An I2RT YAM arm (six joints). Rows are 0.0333 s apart.
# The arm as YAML. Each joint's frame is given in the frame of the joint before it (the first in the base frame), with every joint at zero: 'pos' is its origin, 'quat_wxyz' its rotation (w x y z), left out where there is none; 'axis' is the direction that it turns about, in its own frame. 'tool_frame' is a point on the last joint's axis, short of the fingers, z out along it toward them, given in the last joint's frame.
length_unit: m
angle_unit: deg
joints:
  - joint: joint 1
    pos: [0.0, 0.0, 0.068]
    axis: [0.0, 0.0, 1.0]
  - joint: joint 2
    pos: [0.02, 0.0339, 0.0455]
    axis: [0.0, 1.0, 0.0]
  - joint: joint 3
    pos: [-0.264, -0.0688, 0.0]
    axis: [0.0, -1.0, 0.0]
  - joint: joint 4
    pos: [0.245, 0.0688, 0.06]
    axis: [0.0, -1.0, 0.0]
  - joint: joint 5
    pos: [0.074, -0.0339, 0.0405]
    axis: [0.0, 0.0, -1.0]
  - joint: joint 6
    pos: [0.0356, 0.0, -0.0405]
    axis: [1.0, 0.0, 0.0]
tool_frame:
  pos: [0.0, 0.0, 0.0]
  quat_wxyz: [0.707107, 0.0, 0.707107, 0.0]
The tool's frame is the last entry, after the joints.
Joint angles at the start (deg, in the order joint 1, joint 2, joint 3, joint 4, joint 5, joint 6): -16.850, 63.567, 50.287, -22.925, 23.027, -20.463
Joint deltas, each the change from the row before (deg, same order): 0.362, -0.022, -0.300, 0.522, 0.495, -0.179; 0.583, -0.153, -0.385, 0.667, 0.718, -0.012; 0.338, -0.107, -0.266, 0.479, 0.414, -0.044; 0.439, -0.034, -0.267, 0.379, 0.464, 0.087; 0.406, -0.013, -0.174, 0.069, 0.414, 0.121; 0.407, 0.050, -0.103, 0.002, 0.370, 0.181; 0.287, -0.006, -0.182, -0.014, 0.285, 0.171; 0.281, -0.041, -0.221, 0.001, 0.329, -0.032; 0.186, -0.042, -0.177, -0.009, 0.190, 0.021; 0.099, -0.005, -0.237, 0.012, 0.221, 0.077
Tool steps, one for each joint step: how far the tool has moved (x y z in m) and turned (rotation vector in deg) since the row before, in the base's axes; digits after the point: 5 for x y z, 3 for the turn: 0.00052, 0.00114, -0.00083, -0.456, -0.044, 0.059; 0.00042, 0.00200, -0.00057, -0.531, -0.294, 0.007; 0.00023, 0.00117, -0.00037, -0.344, -0.217, 0.024; 0.00044, 0.00152, -0.00080, -0.244, -0.123, 0.014; 0.00024, 0.00146, -0.00081, -0.133, 0.077, 0.004; 0.00044, 0.00143, -0.00074, -0.059, 0.090, 0.011; 0.00004, 0.00107, -0.00103, -0.011, 0.121, -0.034; -0.00012, 0.00105, -0.00109, -0.162, 0.239, 0.030; -0.00016, 0.00073, -0.00087, -0.061, 0.153, 0.021; -0.00023, 0.00035, -0.00132, -0.029, 0.197, -0.120
